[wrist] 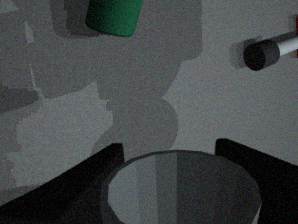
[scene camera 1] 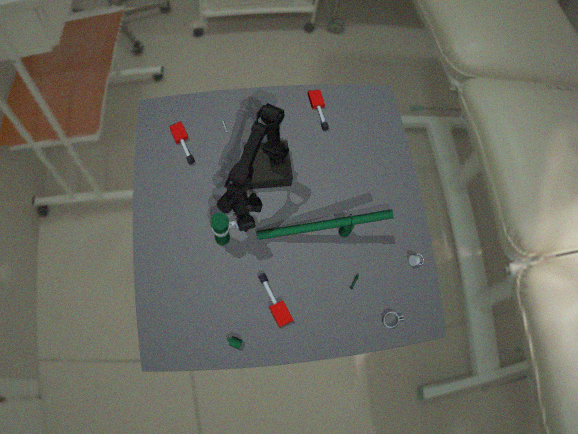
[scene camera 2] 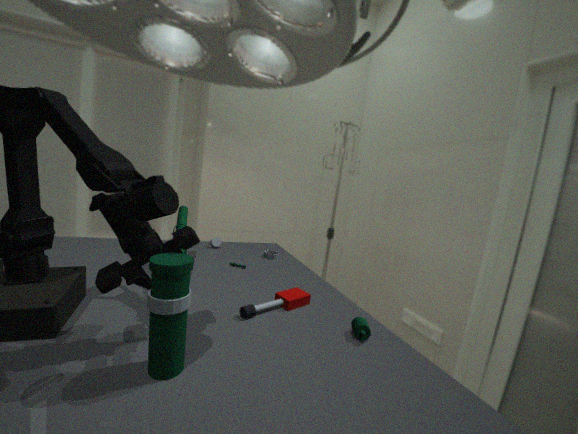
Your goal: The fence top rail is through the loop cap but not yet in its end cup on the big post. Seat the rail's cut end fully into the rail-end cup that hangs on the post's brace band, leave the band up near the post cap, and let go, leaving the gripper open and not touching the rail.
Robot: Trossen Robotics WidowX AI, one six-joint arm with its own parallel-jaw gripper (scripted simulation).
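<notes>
I can see my gripper, and the wrist view shows it as well. There's a green top rail that I can see too, along with a green post.
</notes>
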